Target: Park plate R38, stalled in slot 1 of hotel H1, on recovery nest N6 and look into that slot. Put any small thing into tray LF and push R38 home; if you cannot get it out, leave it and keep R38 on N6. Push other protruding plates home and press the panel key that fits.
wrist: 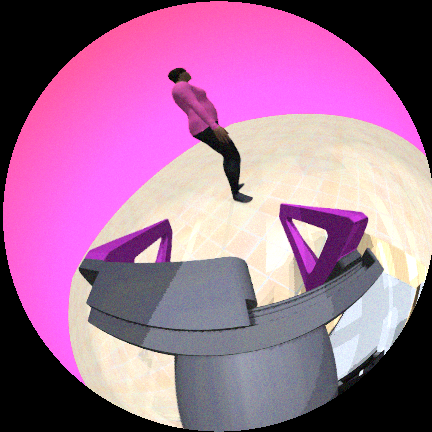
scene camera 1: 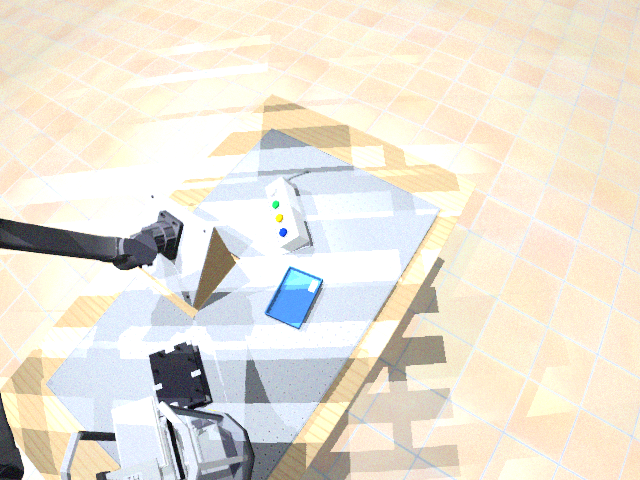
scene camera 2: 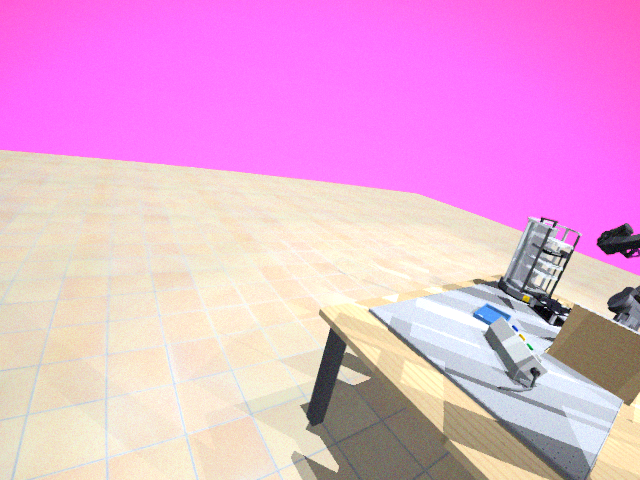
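Where they show: gripper, fingertip midpoint: (wrist: 225, 217) (scene camera 2: 633, 249); arm's base, link origin: (scene camera 1: 169, 234) (scene camera 2: 616, 338).
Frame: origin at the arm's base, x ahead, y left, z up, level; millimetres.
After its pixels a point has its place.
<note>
My gripper (wrist: 225, 217) {x 141, y -789, z 226 mm} is open, with nothing between its purple fingers; it points out over the floor, away from the hotel. The hotel (scene camera 1: 135, 439) (scene camera 2: 518, 258), pale with clear sides and dark rails, stands at the table's far end in the scene camera 2 view. A dark plate (scene camera 2: 555, 251) {x 369, y -379, z 131 mm} shows at an upper level; its label and that of the hotel cannot be read. A black square nest (scene camera 1: 178, 384) {x 269, y -289, z -77 mm} stands beside the hotel. The blue tray (scene camera 1: 294, 297) {x 358, y 79, z -134 mm} (scene camera 2: 491, 314) {x 373, y 55, z -134 mm} lies on the mat. The panel (scene camera 1: 294, 229) {x 263, y 225, z -57 mm} (scene camera 2: 509, 346) {x 198, y 314, z -86 mm} has green, yellow and blue keys. The slot's inside is hidden.
A brown upright board (scene camera 1: 214, 268) {x 140, y 8, z -71 mm} (scene camera 2: 594, 346) {x 34, y 73, z -35 mm} stands between the panel and the arm (scene camera 1: 62, 240) {x -9, y -189, z 254 mm} (scene camera 2: 625, 242) {x 153, y -471, z 266 mm}. A cable (scene camera 1: 298, 174) {x 116, y 431, z -129 mm} (scene camera 2: 519, 389) {x 102, y 416, z -129 mm} runs from the panel over the grey mat (scene camera 1: 356, 227) {x 383, y 364, z -137 mm} (scene camera 2: 439, 320) {x 427, y 347, z -136 mm}. A person (wrist: 200, 120) in pink stands on the floor.
</note>
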